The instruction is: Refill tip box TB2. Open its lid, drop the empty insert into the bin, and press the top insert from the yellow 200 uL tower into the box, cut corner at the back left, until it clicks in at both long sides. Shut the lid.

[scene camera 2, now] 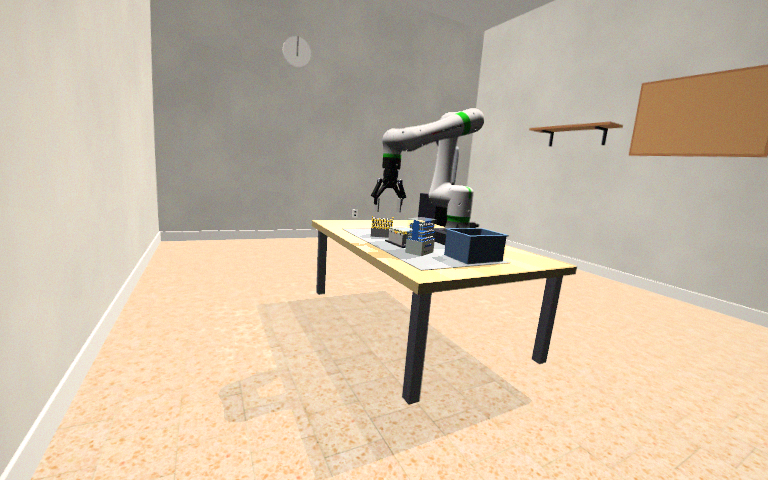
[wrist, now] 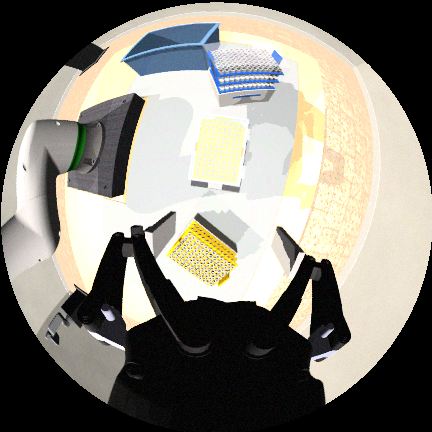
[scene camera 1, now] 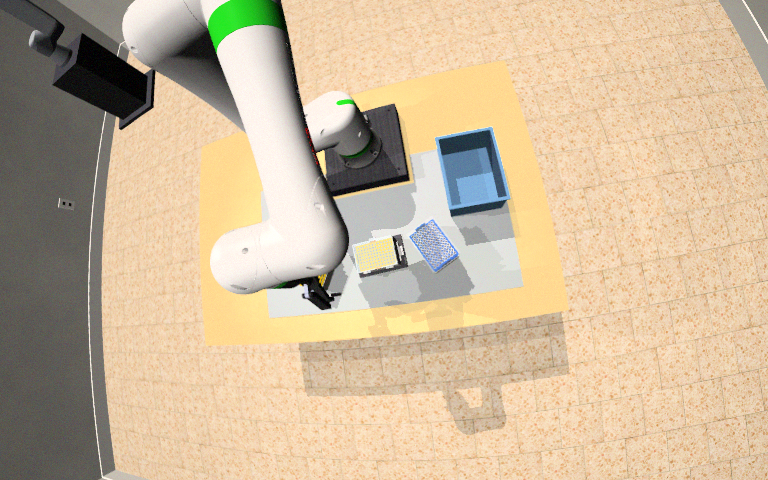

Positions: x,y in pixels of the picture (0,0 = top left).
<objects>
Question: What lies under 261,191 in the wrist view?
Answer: A grey mat.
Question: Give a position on a blue bin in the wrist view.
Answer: At 179,47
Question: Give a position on a lid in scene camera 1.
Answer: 378,253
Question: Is the gripper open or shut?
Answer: Open.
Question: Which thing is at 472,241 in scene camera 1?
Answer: A grey mat.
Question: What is the gripper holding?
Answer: Nothing.
</objects>
